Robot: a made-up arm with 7 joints. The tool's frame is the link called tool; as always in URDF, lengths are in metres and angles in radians. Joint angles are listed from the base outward.
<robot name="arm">
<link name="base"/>
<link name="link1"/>
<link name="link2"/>
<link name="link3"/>
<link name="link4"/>
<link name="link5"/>
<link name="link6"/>
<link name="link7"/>
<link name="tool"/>
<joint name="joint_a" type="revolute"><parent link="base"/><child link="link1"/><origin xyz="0 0 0" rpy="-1.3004 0.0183 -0.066"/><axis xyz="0 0 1"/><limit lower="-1.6" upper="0.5"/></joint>
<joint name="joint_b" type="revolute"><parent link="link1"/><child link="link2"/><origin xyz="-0.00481 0.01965 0.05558" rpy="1.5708 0 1.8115"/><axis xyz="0 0 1"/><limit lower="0" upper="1.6"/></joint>
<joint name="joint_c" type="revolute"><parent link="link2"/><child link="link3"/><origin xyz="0.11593 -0.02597 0.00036" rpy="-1.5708 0 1.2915"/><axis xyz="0 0 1"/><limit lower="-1.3" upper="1.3"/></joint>
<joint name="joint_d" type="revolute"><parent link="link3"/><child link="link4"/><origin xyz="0 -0.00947 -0.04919" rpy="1.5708 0 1.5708"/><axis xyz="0 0 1"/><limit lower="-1.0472" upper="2.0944"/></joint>
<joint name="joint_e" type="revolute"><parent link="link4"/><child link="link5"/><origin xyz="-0.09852 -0.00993 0.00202" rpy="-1.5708 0 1.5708"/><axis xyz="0 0 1"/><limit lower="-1.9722" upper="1.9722"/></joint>
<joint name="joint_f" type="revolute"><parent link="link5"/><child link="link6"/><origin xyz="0.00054 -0.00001 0.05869" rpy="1.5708 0 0"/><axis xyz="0 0 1"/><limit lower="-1.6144" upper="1.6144"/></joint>
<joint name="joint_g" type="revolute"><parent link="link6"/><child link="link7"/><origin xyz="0.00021 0.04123 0.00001" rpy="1.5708 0 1.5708"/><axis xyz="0 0 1"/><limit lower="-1.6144" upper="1.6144"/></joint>
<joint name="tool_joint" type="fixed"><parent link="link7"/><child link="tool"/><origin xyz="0 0 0" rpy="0 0 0"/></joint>
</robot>
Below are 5 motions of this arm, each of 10 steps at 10 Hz.
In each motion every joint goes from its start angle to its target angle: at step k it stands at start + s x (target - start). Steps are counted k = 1, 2, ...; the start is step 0. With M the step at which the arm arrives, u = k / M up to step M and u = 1 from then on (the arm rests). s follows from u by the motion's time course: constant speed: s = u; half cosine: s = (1 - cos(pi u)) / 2; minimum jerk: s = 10 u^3 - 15 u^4 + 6 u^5.
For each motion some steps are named. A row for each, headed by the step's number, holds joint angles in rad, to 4 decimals.
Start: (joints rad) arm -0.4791 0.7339 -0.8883 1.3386 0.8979 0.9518 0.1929
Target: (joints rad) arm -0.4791 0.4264 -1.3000 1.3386 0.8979 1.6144 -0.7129
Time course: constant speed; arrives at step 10
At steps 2, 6, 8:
2: -0.4791 0.6724 -0.9706 1.3386 0.8979 1.0843 0.0117
6: -0.4791 0.5494 -1.1353 1.3386 0.8979 1.3494 -0.3506
8: -0.4791 0.4879 -1.2177 1.3386 0.8979 1.4819 -0.5317

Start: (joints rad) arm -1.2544 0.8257 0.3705 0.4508 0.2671 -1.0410 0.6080
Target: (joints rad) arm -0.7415 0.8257 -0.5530 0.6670 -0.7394 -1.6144 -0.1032
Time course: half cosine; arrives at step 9
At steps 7, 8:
7: -0.8015 0.8257 -0.4450 0.6417 -0.6217 -1.5473 -0.0200
8: -0.7570 0.8257 -0.5252 0.6605 -0.7091 -1.5971 -0.0818

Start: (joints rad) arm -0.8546 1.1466 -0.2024 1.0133 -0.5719 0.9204 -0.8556
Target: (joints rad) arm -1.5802 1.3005 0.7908 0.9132 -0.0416 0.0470 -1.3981
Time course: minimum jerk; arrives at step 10
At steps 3, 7, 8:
3: -0.9729 1.1717 -0.0404 0.9970 -0.4854 0.7780 -0.9441
7: -1.4619 1.2754 0.6288 0.9295 -0.1281 0.1894 -1.3096
8: -1.5382 1.2916 0.7333 0.9190 -0.0723 0.0976 -1.3667

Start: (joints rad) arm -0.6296 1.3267 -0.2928 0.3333 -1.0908 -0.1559 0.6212
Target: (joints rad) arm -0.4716 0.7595 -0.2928 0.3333 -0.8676 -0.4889 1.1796
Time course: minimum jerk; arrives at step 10
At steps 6, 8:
6: -0.5218 0.9396 -0.2928 0.3333 -0.9385 -0.3832 1.0023
8: -0.4808 0.7924 -0.2928 0.3333 -0.8805 -0.4696 1.1473

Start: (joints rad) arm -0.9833 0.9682 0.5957 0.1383 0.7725 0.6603 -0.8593
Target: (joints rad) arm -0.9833 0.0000 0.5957 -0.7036 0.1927 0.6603 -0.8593
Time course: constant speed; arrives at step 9
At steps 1, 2, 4, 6, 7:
1: -0.9833 0.8606 0.5957 0.0448 0.7081 0.6603 -0.8593
2: -0.9833 0.7530 0.5957 -0.0488 0.6437 0.6603 -0.8593
4: -0.9833 0.5379 0.5957 -0.2359 0.5148 0.6603 -0.8593
6: -0.9833 0.3227 0.5957 -0.4230 0.3860 0.6603 -0.8593
7: -0.9833 0.2152 0.5957 -0.5165 0.3215 0.6603 -0.8593

